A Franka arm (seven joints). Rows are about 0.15 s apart.
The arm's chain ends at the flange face. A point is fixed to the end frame.
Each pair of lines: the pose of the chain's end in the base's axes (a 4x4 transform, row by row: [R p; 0 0 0 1], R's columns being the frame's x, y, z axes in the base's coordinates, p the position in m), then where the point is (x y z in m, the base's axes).
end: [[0.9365 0.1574 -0.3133 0.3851], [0.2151 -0.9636 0.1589 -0.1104], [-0.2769 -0.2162 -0.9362 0.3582], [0 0 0 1]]
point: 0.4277 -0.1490 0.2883
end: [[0.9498 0.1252 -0.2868 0.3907], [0.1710 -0.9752 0.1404 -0.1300], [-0.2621 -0.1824 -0.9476 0.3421], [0 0 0 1]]
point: 0.4333 -0.1724 0.2744
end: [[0.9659 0.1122 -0.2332 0.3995], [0.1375 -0.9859 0.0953 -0.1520], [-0.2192 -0.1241 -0.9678 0.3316], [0 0 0 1]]
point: 0.4447 -0.1988 0.2686
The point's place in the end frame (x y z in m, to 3 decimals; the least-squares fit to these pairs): 0.051 0.059 0.046
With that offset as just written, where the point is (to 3 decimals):
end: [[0.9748 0.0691 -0.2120 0.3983], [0.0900 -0.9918 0.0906 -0.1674], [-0.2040 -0.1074 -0.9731 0.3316], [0 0 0 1]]
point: 0.442 -0.217 0.270
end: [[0.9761 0.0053 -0.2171 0.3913], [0.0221 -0.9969 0.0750 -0.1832], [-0.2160 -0.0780 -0.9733 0.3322], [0 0 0 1]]
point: 0.431 -0.237 0.272
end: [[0.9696 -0.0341 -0.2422 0.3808], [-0.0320 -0.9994 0.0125 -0.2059], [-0.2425 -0.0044 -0.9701 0.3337], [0 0 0 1]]
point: 0.417 -0.266 0.276
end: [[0.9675 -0.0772 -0.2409 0.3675], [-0.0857 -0.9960 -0.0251 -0.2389], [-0.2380 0.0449 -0.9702 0.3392], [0 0 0 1]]
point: 0.401 -0.303 0.285
